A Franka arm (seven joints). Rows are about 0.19 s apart.
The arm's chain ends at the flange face. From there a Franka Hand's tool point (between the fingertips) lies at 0.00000 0.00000 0.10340 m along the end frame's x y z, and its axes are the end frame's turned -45 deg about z.
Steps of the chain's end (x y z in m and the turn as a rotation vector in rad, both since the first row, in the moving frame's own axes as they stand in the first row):
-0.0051, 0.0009, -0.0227, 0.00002, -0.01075, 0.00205
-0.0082, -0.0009, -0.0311, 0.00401, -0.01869, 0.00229
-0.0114, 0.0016, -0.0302, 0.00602, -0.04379, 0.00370
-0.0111, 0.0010, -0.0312, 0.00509, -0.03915, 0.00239
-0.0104, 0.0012, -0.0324, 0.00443, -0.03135, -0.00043
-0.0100, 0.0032, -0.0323, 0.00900, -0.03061, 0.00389
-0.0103, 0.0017, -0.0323, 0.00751, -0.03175, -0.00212
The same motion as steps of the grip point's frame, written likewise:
-0.0050, -0.0038, -0.0227, 0.00762, -0.00759, 0.00205
-0.0062, -0.0081, -0.0311, 0.01605, -0.01038, 0.00229
-0.0119, -0.0106, -0.0303, 0.03522, -0.02671, 0.00370
-0.0110, -0.0104, -0.0313, 0.03128, -0.02408, 0.00239
-0.0102, -0.0091, -0.0325, 0.02530, -0.01904, -0.00043
-0.0109, -0.0077, -0.0324, 0.02801, -0.01528, 0.00389
-0.0103, -0.0089, -0.0324, 0.02776, -0.01714, -0.00212

